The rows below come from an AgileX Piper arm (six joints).
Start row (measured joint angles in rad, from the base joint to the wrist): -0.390 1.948 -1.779 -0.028 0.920 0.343
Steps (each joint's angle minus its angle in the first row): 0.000 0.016 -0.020 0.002 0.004 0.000; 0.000 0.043 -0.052 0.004 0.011 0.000; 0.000 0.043 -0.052 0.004 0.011 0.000; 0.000 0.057 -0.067 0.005 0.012 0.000; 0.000 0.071 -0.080 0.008 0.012 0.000; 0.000 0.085 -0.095 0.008 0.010 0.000; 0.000 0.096 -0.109 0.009 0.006 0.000; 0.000 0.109 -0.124 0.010 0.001 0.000; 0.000 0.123 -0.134 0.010 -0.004 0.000; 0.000 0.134 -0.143 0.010 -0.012 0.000; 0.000 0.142 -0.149 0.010 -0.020 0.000; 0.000 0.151 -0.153 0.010 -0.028 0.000; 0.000 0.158 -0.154 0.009 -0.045 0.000; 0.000 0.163 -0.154 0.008 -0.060 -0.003; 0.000 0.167 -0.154 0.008 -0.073 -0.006
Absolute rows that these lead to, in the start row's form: -0.390 1.964 -1.799 -0.026 0.924 0.343; -0.390 1.991 -1.831 -0.024 0.931 0.343; -0.390 1.991 -1.831 -0.024 0.931 0.343; -0.390 2.005 -1.846 -0.023 0.932 0.343; -0.390 2.019 -1.859 -0.020 0.932 0.343; -0.390 2.033 -1.874 -0.020 0.930 0.343; -0.390 2.044 -1.888 -0.019 0.926 0.343; -0.390 2.057 -1.903 -0.018 0.921 0.343; -0.390 2.071 -1.913 -0.018 0.916 0.343; -0.390 2.082 -1.922 -0.018 0.908 0.343; -0.390 2.090 -1.928 -0.018 0.900 0.343; -0.390 2.099 -1.932 -0.018 0.892 0.343; -0.390 2.106 -1.933 -0.019 0.875 0.343; -0.390 2.111 -1.933 -0.020 0.860 0.340; -0.390 2.115 -1.933 -0.020 0.847 0.337
